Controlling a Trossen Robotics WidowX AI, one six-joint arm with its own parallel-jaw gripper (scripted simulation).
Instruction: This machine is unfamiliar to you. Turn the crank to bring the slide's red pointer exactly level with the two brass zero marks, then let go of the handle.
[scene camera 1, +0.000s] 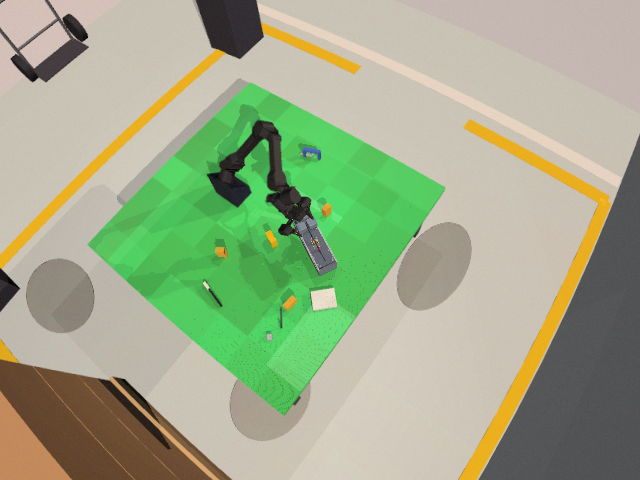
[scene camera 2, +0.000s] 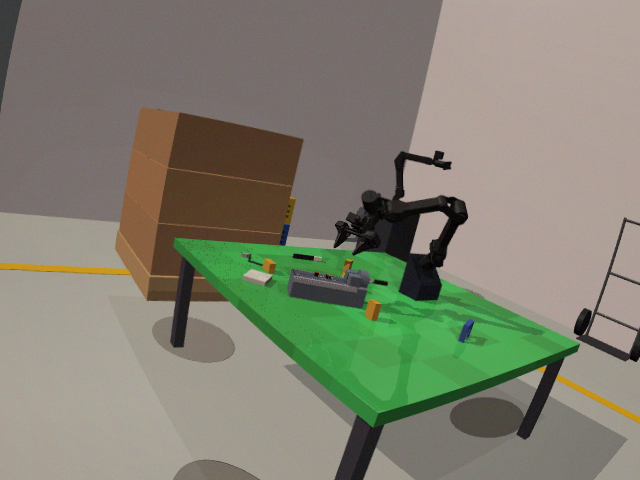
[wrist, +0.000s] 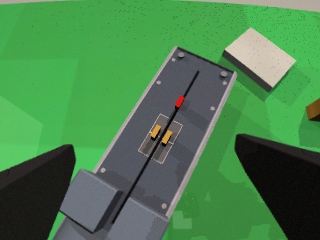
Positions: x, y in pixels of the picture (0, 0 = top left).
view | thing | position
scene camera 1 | my gripper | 307, 227
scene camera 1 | grey slide machine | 324, 261
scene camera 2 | my gripper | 343, 251
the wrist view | my gripper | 157, 147
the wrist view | white pad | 260, 59
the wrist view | grey slide machine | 140, 179
